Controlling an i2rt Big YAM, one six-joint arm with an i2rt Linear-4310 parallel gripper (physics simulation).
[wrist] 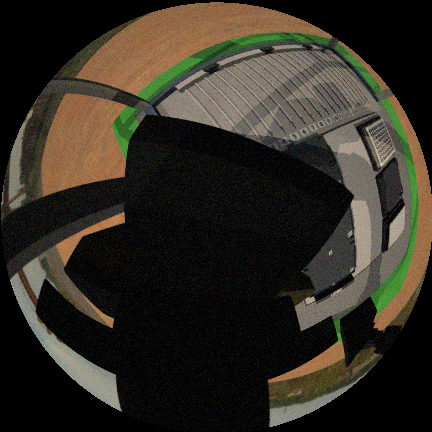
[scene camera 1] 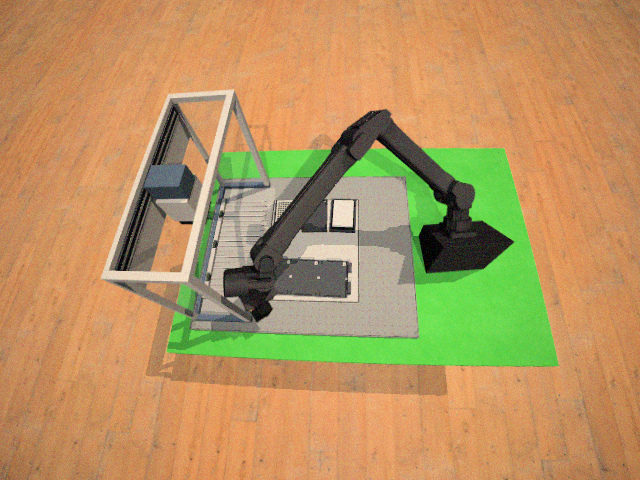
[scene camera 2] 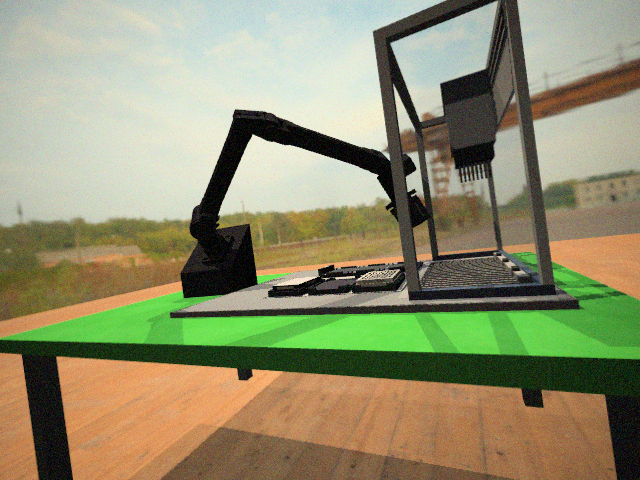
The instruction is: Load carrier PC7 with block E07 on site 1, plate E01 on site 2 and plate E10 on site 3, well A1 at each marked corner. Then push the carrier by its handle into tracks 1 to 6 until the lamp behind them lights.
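Places are measured from the arm's base along level axes (x ahead, y left, z up), in centimetres.
Pixels of known places: gripper, fingertip midpoint: (scene camera 1: 252, 301) (scene camera 2: 415, 222); arm's base at its link origin: (scene camera 1: 456, 231) (scene camera 2: 219, 250).
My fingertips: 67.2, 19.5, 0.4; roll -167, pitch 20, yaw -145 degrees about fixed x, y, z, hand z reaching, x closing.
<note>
For each thing: its middle in the pictures, then the offset to it from my fingertips, as dx, dy, dz. Level surfaces: height alone.
- black block at the middle of its body: (wrist: 194, 248) (scene camera 1: 253, 298) (scene camera 2: 410, 214) -1.2, -0.2, +2.8
- long dark carrier at the middle of its body: (wrist: 326, 233) (scene camera 2: 370, 267) (scene camera 1: 305, 276) -15.4, -11.3, -12.6
- white-welled plate at the middle of its body: (scene camera 2: 379, 277) (wrist: 381, 139) (scene camera 1: 286, 214) -8.2, -37.5, -12.2
- dark plate at the middle of its body: (scene camera 2: 337, 284) (wrist: 391, 185) (scene camera 1: 314, 215) -19.3, -36.7, -13.2
- white-topped plate at the middle of its body: (scene camera 2: 297, 283) (wrist: 396, 225) (scene camera 1: 343, 214) -30.5, -35.7, -12.2
- grey deck plate at its surface level: dz -14.1
- green table at its surface level: dz -15.4
My gripper (scene camera 1: 261, 310) (scene camera 2: 413, 209) hangs well above the deck, near the front corner post of the frame. It is shut on a black block (wrist: 221, 201) that fills most of the wrist view. The long dark carrier (scene camera 1: 315, 278) (scene camera 2: 356, 270) (wrist: 334, 257) lies on its white outline, and its sites are bare. In the source row stand a white-welled plate (scene camera 1: 280, 208) (scene camera 2: 379, 276) (wrist: 379, 139), a dark plate (scene camera 1: 317, 216) (wrist: 388, 185) and a white-topped plate (scene camera 1: 342, 212) (scene camera 2: 297, 283) (wrist: 397, 225). The numbered tracks (scene camera 1: 240, 222) (scene camera 2: 465, 270) (wrist: 261, 88) lie under the frame.
A tall grey frame (scene camera 1: 207, 186) (scene camera 2: 396, 154) stands over the tracks and carries a pipetting head (scene camera 1: 168, 180) (scene camera 2: 468, 118). The arm's black base (scene camera 1: 460, 248) (scene camera 2: 222, 269) sits beside the grey deck plate (scene camera 1: 382, 299) on the green table (scene camera 1: 490, 310) (scene camera 2: 310, 335).
</note>
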